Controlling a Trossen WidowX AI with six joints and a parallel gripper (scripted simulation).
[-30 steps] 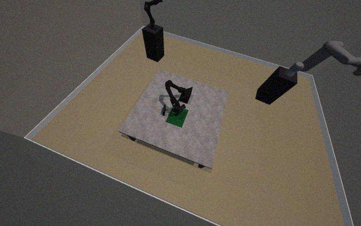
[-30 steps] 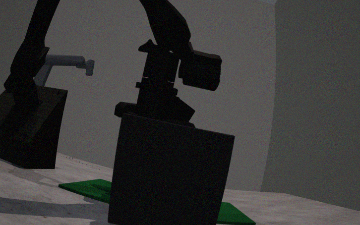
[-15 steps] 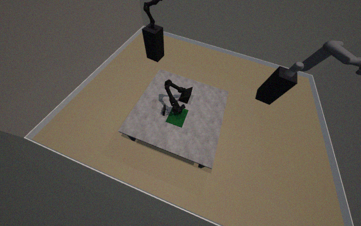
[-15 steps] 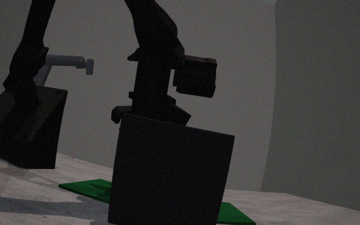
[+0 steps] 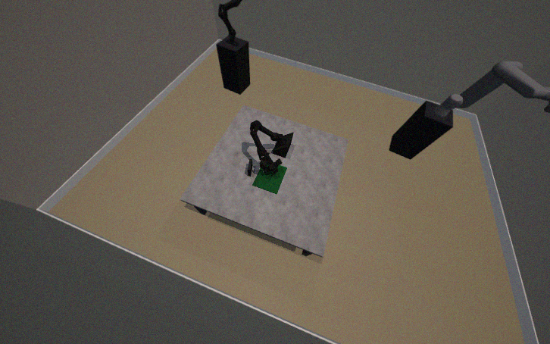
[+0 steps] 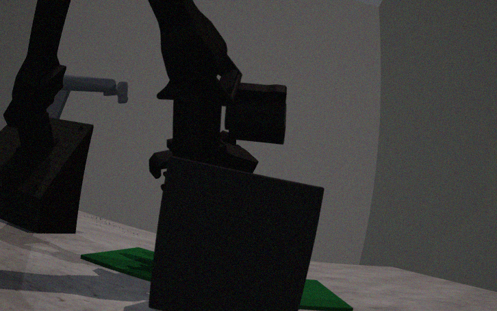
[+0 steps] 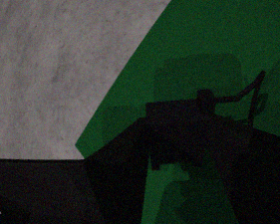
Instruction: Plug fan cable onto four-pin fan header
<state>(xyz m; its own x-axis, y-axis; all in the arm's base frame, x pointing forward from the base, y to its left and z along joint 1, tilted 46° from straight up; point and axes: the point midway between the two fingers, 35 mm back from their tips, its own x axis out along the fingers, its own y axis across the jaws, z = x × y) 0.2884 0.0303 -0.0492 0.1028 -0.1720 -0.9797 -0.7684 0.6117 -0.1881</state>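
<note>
My gripper tip is 6 cm above the green board, 5 cm short of it and 4 cm to the left of it. The rest, counted from my gripper tip: fan header (11 cm to the right, 5 cm below, 3 cm ahead); then fan (22 cm to the right, 9 cm ahead, 1 cm above); then dark fan plug (1 cm to the right, 1 cm behind).
</note>
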